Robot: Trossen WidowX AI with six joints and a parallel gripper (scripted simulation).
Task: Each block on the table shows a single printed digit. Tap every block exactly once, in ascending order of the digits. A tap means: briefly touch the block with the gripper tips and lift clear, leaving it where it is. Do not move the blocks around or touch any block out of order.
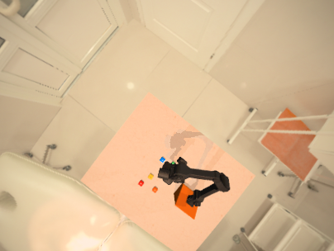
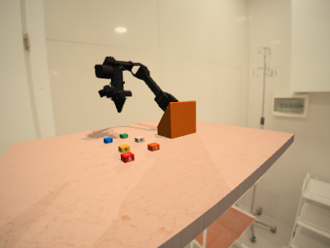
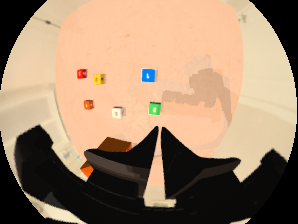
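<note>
My gripper tip is now 11 cm above the green block, 1 cm to the right of it and 1 cm past it. The rest, counted from my gripper tip: blue block: 11 cm below, 8 cm ahead, 4 cm to the left; yellow block: 20 cm to the left, 11 cm below, 6 cm ahead; white block: 12 cm to the left, 11 cm below, 4 cm behind.
</note>
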